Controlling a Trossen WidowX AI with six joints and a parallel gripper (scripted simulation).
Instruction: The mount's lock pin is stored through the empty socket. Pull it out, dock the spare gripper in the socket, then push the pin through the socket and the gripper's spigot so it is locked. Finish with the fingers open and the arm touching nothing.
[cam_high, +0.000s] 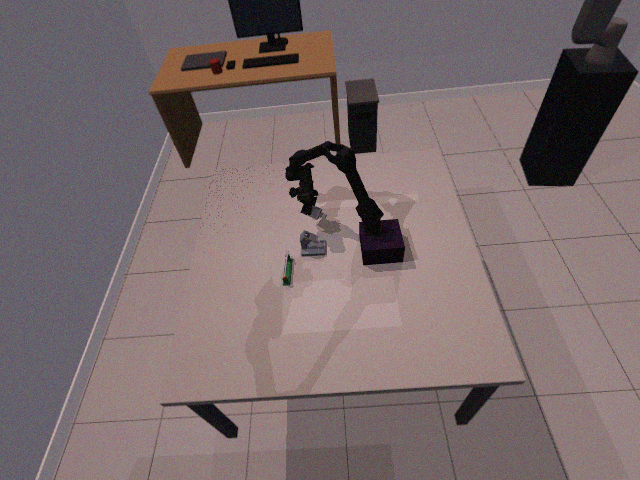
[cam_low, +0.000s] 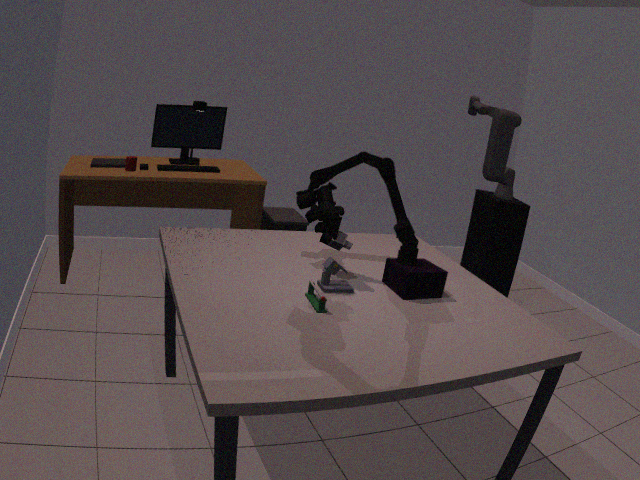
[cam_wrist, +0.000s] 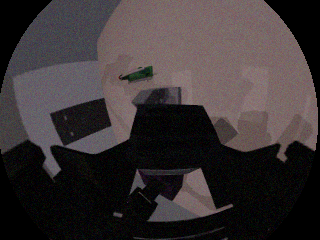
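Now: gripper tip 2 cm past the spare gripper, 1 cm to the left of it and 1 cm below it. The rest, counted from my gripper tip: grey mount: 9 cm to the left, 9 cm below; green bar: 22 cm to the left, 12 cm below, 9 cm ahead.
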